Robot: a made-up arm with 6 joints. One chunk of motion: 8 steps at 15 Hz.
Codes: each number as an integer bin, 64 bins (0 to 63) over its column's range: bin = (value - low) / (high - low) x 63, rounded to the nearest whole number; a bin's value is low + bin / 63 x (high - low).
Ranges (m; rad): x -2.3..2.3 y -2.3..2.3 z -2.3..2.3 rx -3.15..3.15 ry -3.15..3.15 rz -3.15..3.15
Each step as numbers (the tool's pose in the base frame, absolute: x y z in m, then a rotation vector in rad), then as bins.
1 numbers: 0.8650 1.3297 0.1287 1.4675 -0.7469 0.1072
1 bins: 43 50 33 46 24 33
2 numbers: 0.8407 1.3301 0.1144 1.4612 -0.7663 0.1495
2 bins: 43 50 33 46 24 33
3 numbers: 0.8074 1.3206 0.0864 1.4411 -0.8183 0.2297
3 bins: 43 50 33 46 23 34
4 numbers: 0.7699 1.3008 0.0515 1.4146 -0.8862 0.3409
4 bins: 42 49 32 46 23 35
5 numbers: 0.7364 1.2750 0.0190 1.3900 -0.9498 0.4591
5 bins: 42 49 32 45 22 36
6 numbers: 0.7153 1.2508 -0.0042 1.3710 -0.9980 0.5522
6 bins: 41 49 31 45 22 37
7 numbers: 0.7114 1.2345 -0.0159 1.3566 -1.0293 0.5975
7 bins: 41 48 31 45 21 37
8 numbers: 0.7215 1.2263 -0.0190 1.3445 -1.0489 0.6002
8 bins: 41 48 31 45 21 38
